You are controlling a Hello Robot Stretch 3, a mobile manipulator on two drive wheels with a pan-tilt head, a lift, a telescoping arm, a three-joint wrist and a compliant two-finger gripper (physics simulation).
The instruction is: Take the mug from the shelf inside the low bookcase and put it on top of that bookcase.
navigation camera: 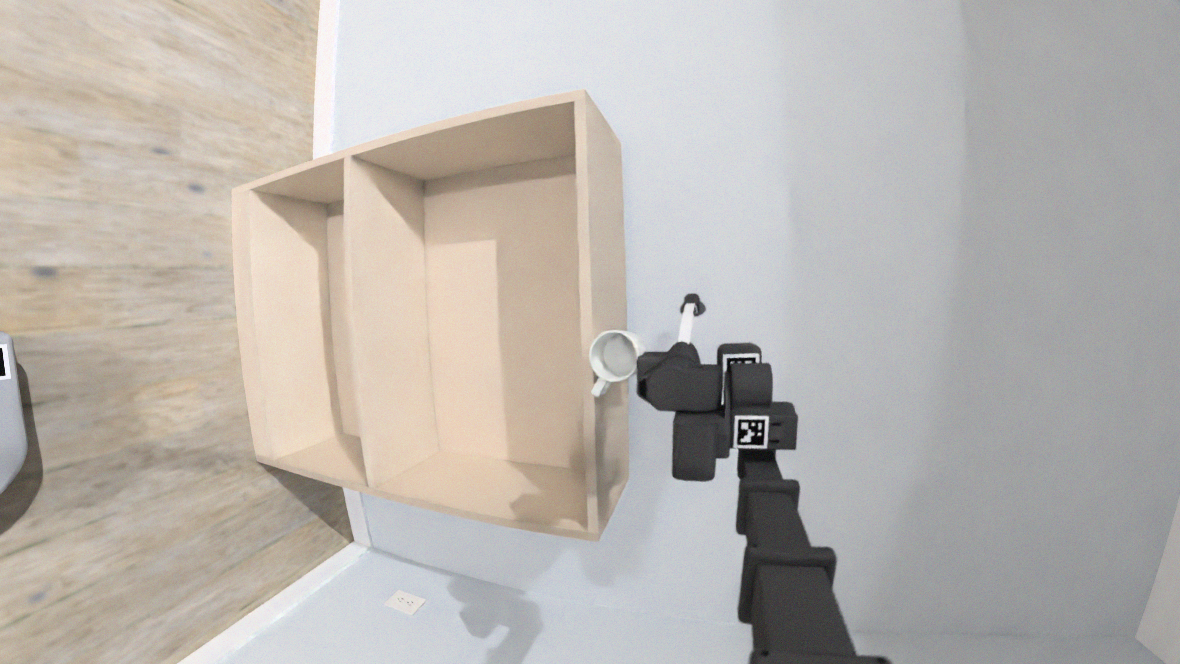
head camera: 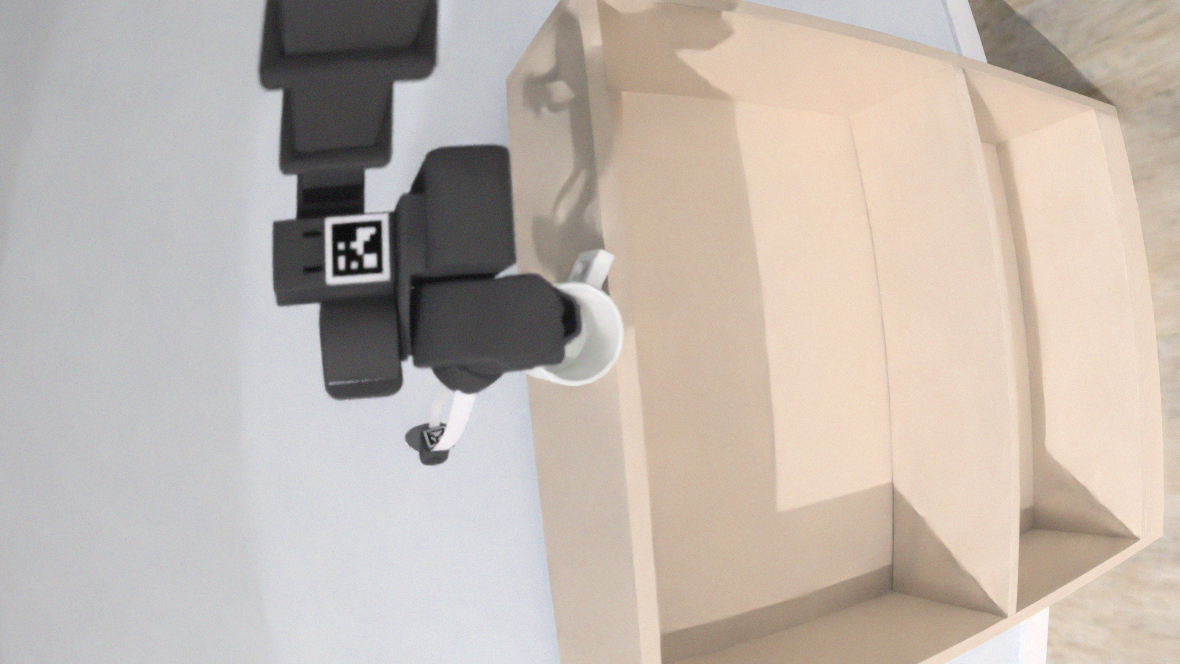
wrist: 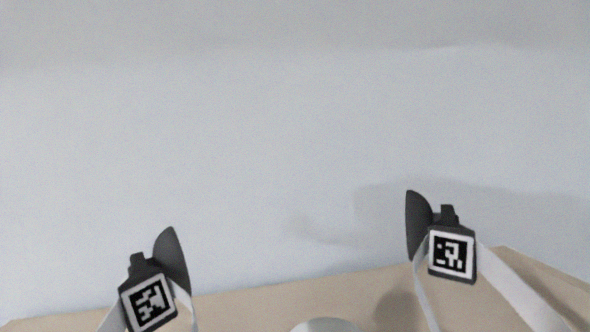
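Places are measured from the robot's base along level axes (x back, y left, z down), in centimetres.
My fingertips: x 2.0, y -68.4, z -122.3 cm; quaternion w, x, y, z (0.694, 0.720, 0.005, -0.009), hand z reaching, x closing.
Behind a point stands the place of what it marks.
The white mug (head camera: 604, 350) {x 1.1, y -66.4, z -106.9 cm} (navigation camera: 616, 356) {x 3.6, y -71.5, z -108.7 cm} is on top of the low bookcase (head camera: 581, 495) {x -12.7, y -78.2, z -106.0 cm} (navigation camera: 606, 247) {x -16.0, y -76.7, z -106.0 cm} (wrist: 240, 311), at the front edge of its top board. It appears to lie on its side, its opening facing out to the front and its handle to one side. In the wrist view a rounded part of the mug (wrist: 326, 326) shows at the bottom edge. My gripper (wrist: 294, 232) {x 2.0, y -68.4, z -122.3 cm} is open, its fingers wide apart with no object between the tips. It is above the bookcase top, higher than the mug. In the head view the wrist hides part of the mug, and one finger is hidden.
The bookcase has a large upper compartment (navigation camera: 462, 330) {x 0.5, y -92.8, z -62.8 cm} and a smaller lower one (navigation camera: 288, 330) {x -0.8, y -76.7, z -10.1 cm}, divided by a shelf board (head camera: 948, 330) {x 0.0, y -77.4, z -51.6 cm} (navigation camera: 383, 330) {x -0.8, y -75.3, z -51.6 cm}. A pale wall (navigation camera: 874, 247) {x -17.2, y -95.9, z -161.7 cm} (wrist: 280, 125) stands behind it. A wall outlet (navigation camera: 405, 602) {x 82.8, y -81.2, z -40.3 cm} shows beside the bookcase.
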